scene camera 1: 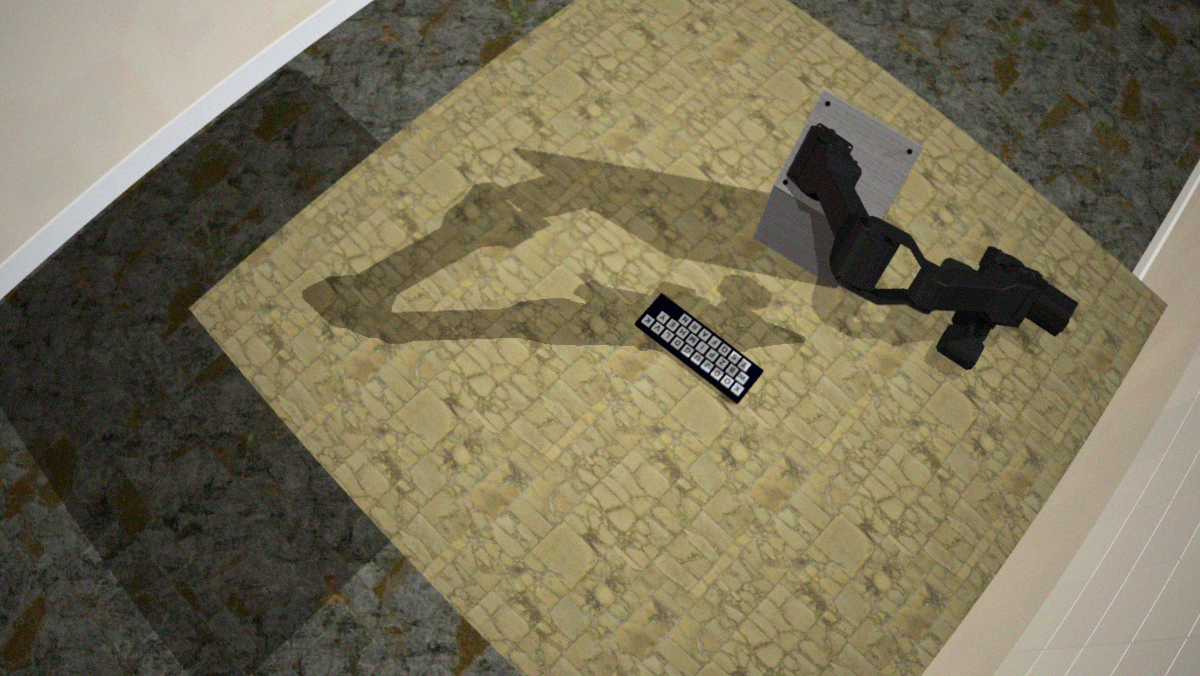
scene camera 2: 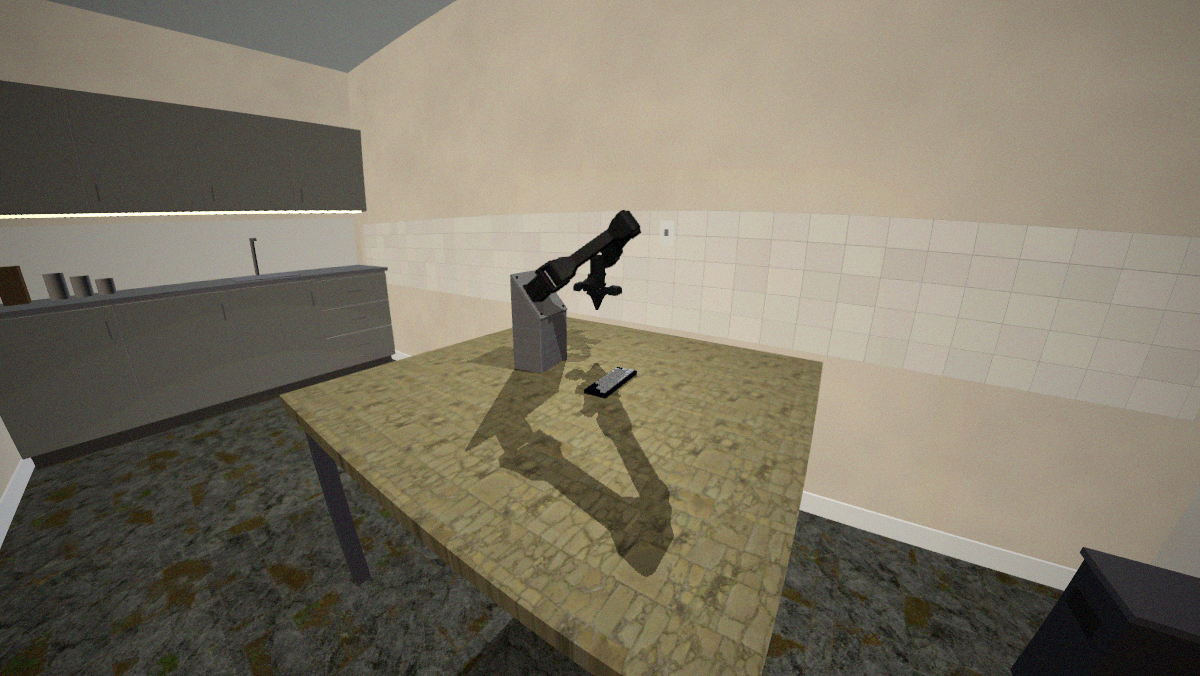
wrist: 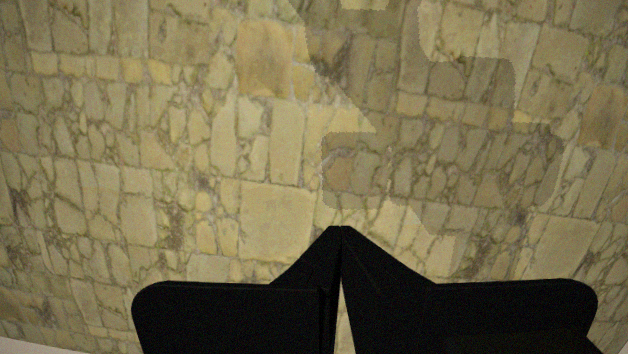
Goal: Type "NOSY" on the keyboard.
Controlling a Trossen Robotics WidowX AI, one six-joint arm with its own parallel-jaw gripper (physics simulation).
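Pixels of known places: gripper, fingertip midpoint: (scene camera 1: 961,331) (scene camera 2: 597,309) (wrist: 339,236); arm's base, origin of the base link: (scene camera 1: 825,151) (scene camera 2: 533,293).
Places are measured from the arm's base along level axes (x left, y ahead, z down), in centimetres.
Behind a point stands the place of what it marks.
Observation:
A small black keyboard (scene camera 1: 698,348) {z 23.6, x 2.1, y 29.0 cm} (scene camera 2: 610,382) {z 24.0, x -0.4, y 29.2 cm} with white letter keys lies flat on the table, set diagonally in scene camera 1. Part of the arm's shadow falls across it. My gripper (scene camera 2: 597,306) {z 10.9, x 33.5, y 3.7 cm} (wrist: 339,236) {z 10.9, x 33.5, y 3.7 cm} is shut with its fingertips together and holds nothing. It points down and hangs high above the table, apart from the keyboard, towards the tiled wall. In scene camera 1 its fingertips are hidden under the arm. The keyboard does not show in the wrist view, where the fingertips stand over bare tabletop beside a shadow.
The stone-patterned table (scene camera 1: 562,503) {z 25.1, x 2.3, y 62.2 cm} (scene camera 2: 722,470) {z 25.2, x -25.2, y 68.7 cm} carries the arm's grey base (scene camera 1: 881,167) {z -1.8, x 8.4, y -2.5 cm} (scene camera 2: 537,340) {z 14.1, x -4.1, y 4.6 cm}, which stands beside the keyboard. The arm's long shadow lies across the tabletop. A tiled wall (scene camera 2: 923,277) rises behind the table. A dark cabinet (scene camera 2: 1125,621) stands at the lower right in scene camera 2.

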